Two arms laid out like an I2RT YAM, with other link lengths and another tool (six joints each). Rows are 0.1 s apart.
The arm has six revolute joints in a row. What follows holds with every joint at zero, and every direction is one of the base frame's.
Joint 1 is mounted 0.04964 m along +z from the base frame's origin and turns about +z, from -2.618 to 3.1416 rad.
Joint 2 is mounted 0.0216 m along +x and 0.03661 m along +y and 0.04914 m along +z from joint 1 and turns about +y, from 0 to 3.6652 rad.
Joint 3 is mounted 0.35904 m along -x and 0.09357 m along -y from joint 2 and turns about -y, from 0 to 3.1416 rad.
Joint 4 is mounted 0.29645 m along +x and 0.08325 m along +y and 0.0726 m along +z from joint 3 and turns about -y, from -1.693 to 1.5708 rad.
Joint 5 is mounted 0.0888 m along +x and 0.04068 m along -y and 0.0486 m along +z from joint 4 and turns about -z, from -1.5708 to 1.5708 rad.
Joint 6 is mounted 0.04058 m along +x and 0.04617 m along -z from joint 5 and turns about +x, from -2.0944 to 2.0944 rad.
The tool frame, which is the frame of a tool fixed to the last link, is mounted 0.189 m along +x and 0.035 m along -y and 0.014 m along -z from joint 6; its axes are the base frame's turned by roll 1.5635, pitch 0.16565 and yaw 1.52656 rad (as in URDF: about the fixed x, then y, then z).
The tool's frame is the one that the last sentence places.
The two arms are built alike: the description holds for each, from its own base.
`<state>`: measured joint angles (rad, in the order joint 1, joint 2, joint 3, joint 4, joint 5, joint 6); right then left.
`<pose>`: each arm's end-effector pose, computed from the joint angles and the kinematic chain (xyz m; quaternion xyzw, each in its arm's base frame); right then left.
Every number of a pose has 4 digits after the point. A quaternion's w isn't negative.
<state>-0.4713 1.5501 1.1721 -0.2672 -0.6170 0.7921 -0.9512 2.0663 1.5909 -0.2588 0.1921 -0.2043</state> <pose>0.5156 -0.1432 0.2189 0.8077 0.3300 0.4823 0.0774 0.3377 -0.6365 0.1347 0.8180 0.3886 -0.0545 0.4207</pose>
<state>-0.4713 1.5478 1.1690 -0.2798 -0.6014 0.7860 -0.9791 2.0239 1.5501 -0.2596 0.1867 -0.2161</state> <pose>0.5124 -0.1452 0.2147 0.8126 0.3286 0.4747 0.0802 0.3137 -0.6345 0.1423 0.8206 0.3830 -0.0602 0.4199</pose>
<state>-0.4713 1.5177 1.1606 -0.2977 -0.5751 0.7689 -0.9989 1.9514 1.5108 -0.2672 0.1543 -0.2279</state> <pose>0.5041 -0.1474 0.2198 0.8134 0.3309 0.4689 0.0953 0.2993 -0.6248 0.1674 0.8162 0.3826 -0.0504 0.4300</pose>
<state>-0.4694 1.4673 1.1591 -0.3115 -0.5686 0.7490 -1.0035 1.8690 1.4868 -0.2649 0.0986 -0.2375</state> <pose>0.4958 -0.1442 0.2404 0.8026 0.3404 0.4765 0.1139 0.3016 -0.6113 0.2074 0.8008 0.3878 -0.0250 0.4557</pose>
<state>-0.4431 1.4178 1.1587 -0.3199 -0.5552 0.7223 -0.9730 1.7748 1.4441 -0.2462 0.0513 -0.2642</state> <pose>0.4913 -0.1311 0.2615 0.7856 0.3606 0.4849 0.1328 0.3202 -0.5832 0.2487 0.7715 0.4108 0.0006 0.4859</pose>
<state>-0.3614 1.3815 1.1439 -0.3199 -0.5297 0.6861 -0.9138 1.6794 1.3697 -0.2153 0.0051 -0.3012</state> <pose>0.4928 -0.0944 0.2696 0.7622 0.4017 0.4884 0.1385 0.3488 -0.5393 0.2745 0.7346 0.4496 0.0292 0.5073</pose>
